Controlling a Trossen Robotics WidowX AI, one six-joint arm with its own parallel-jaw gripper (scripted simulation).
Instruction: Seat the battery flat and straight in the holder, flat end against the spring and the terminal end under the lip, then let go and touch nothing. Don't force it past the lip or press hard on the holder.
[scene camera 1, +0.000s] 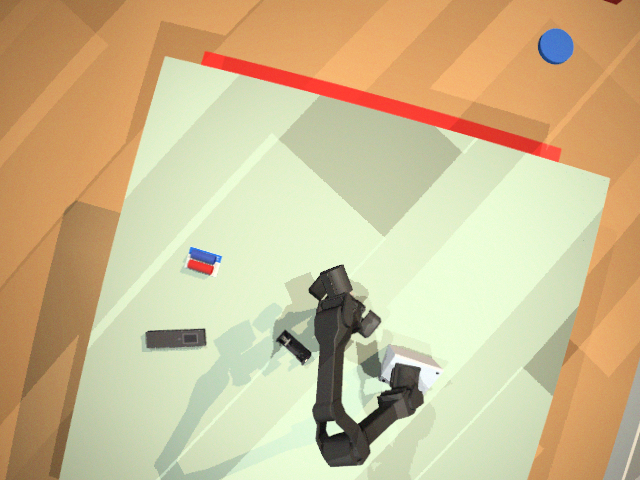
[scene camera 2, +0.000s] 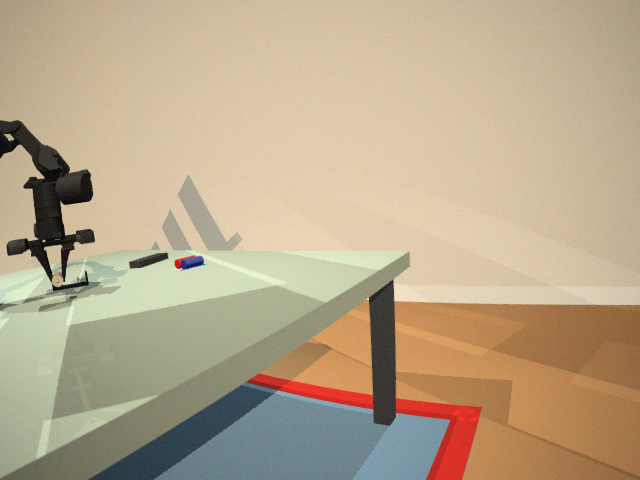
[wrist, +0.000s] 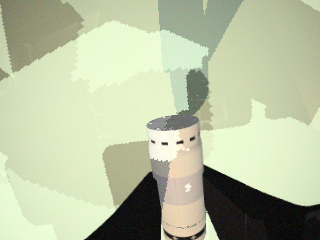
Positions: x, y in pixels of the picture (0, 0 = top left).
My gripper shows in scene camera 1, in scene camera 2 and in the wrist view (177, 175). The same spot on my gripper: (scene camera 1: 370, 323) is (scene camera 2: 15, 240).
